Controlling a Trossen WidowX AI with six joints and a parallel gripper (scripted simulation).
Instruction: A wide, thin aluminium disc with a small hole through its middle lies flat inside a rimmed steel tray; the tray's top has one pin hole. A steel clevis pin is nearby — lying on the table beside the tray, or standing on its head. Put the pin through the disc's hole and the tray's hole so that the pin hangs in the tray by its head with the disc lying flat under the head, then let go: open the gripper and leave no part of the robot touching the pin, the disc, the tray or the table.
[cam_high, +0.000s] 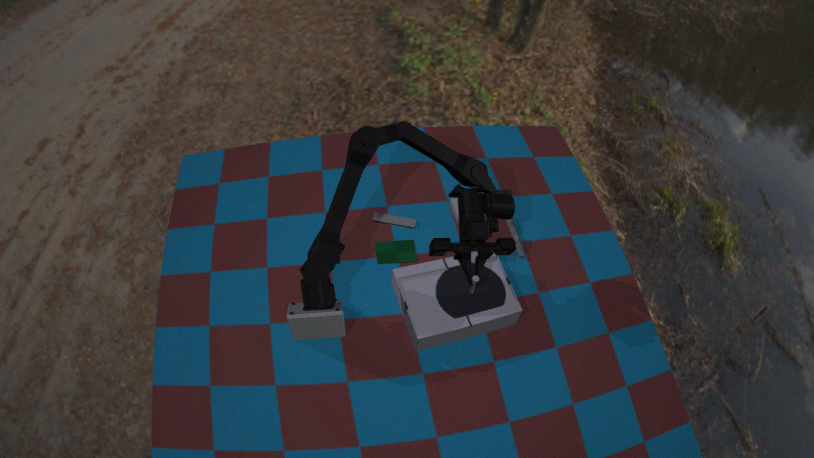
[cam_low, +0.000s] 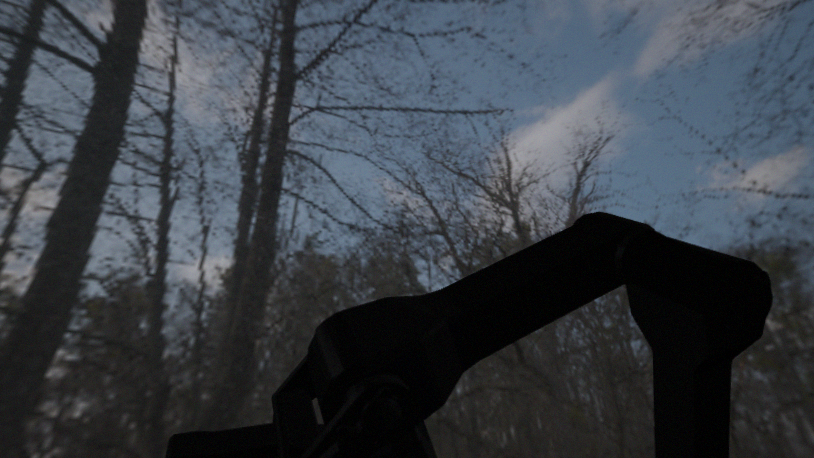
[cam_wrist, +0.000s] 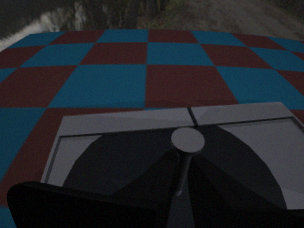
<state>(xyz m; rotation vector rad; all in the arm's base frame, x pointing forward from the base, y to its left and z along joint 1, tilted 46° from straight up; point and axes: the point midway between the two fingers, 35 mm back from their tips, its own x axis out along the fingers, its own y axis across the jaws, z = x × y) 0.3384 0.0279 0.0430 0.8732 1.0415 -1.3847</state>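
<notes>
Now: gripper tip 50 mm above the steel tray, 30 mm past it and 10 mm to the right of it. The rest, counted from my gripper tip: flat green piece 170 mm to the left, 150 mm behind, 90 mm below; then steel clevis pin 10 mm to the left, 10 mm below; then dark round disc 30 mm below, 10 mm to the left.
</notes>
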